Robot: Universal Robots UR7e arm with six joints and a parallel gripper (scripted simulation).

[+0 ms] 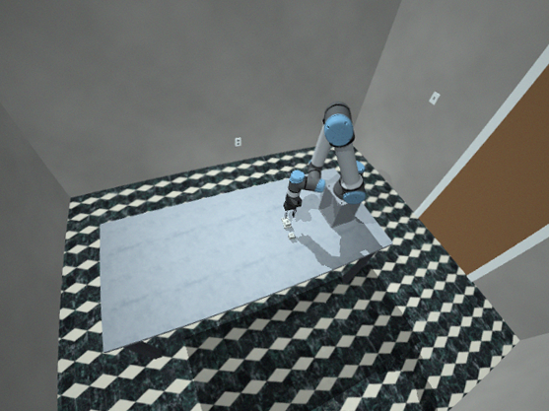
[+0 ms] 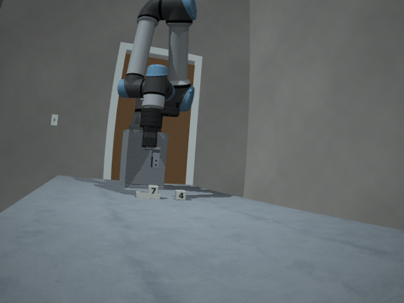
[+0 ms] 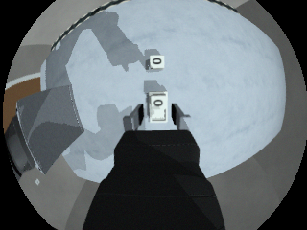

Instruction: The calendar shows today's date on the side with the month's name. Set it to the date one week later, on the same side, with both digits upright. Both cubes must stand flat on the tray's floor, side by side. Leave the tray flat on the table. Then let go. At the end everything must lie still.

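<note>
The white calendar tray is 20 mm to the right of my hand and 110 mm below it.
</note>
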